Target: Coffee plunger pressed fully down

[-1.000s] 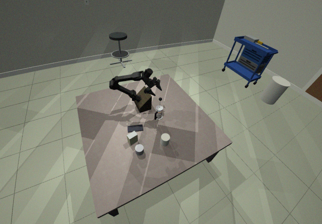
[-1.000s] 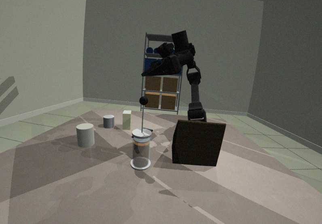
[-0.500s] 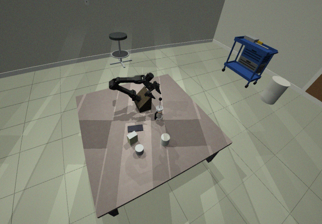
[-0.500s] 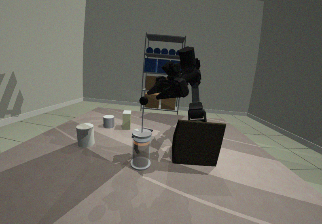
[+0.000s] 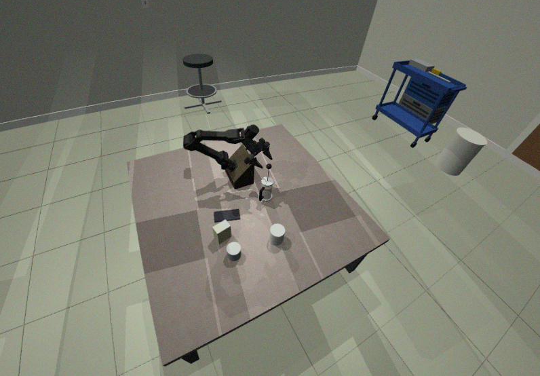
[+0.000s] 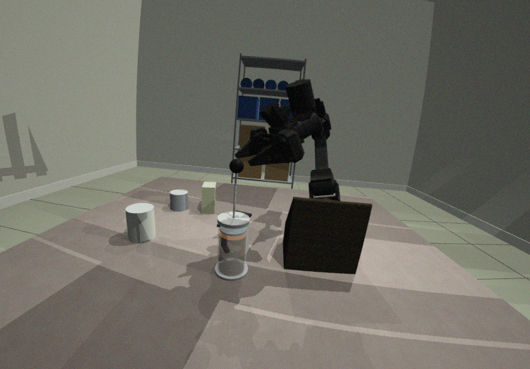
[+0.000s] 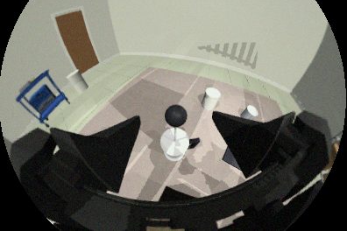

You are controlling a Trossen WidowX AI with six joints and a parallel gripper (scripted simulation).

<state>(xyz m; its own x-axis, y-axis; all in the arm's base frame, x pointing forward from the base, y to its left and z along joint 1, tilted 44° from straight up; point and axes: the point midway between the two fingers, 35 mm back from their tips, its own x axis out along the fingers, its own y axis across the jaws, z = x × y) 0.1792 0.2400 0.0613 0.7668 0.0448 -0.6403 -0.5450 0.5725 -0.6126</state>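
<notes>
Now: gripper tip 150 mm above the glass coffee press, 20 mm short of it and 10 mm to the left of it. The rest, counted from my gripper tip: grey cylinder (330 mm ahead, 300 mm to the right, 240 mm below); then cream block (330 mm to the right, 220 mm below, 210 mm ahead).
</notes>
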